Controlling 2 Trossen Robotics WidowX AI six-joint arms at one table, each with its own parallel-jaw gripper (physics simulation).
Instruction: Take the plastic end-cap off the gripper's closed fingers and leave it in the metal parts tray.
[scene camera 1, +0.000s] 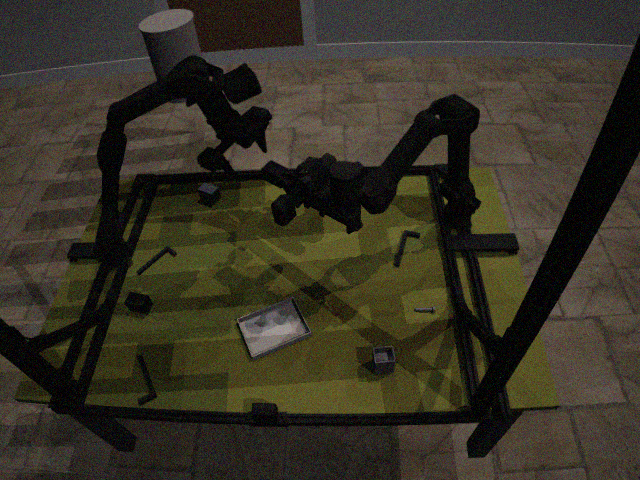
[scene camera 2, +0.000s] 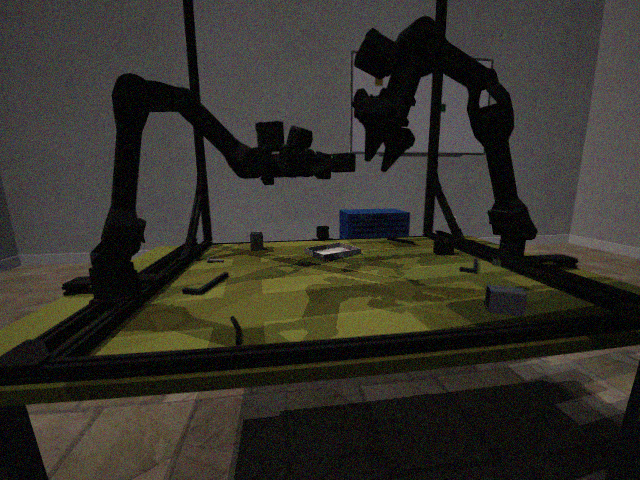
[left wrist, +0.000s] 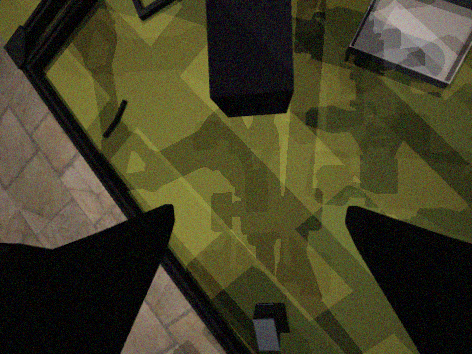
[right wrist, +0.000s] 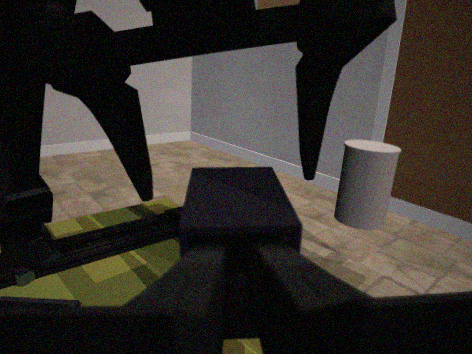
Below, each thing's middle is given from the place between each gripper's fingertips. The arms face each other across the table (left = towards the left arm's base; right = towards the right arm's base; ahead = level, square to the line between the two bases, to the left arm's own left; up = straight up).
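Labels:
Metal parts tray (scene camera 1: 282, 324): 250 mm below my left hand, 280 mm behind, 10 mm to the right of it.
My right gripper: 26 cm above the metal parts tray, 23 cm past, 5 cm to the right of it.

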